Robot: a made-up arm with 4 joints.
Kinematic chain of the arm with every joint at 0, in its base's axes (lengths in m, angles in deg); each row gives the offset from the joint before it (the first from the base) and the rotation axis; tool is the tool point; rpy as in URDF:
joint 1: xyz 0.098 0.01 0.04 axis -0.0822 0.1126 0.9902
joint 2: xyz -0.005 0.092 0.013 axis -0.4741 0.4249 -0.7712
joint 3: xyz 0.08 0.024 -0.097 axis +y
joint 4: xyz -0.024 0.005 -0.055 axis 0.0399 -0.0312 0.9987
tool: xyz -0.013 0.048 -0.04 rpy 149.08 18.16 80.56
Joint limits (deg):
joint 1: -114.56..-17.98
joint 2: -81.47..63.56
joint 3: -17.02..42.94
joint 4: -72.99..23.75
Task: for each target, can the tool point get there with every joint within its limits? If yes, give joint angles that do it. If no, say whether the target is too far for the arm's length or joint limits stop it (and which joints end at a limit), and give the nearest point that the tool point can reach.
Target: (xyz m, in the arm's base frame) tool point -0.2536 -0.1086 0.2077
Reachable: no: too far | nearest point 0.0616 0.0884 -0.1236 | short by 0.498 m
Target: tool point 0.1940 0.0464 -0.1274
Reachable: yes | joints -80.86 46.98 34.29 -65.16
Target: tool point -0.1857 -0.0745 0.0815
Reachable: no: joint limits stop it (at a limit: joint 1, joint 2, joint 4) | nearest point 0.0632 0.0564 -0.1414 | short by 0.359 m
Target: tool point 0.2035 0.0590 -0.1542
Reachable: yes | joints -32.56 26.94 -2.31 -53.45
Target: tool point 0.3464 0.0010 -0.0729
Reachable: yes | joints -73.45 -20.27 2.11 -49.64
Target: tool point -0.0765 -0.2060 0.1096
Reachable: no: joint limits stop it (at a limit: joint 1, joint 3, joint 4) | nearest point 0.1844 -0.1382 -0.1235 | short by 0.356 m
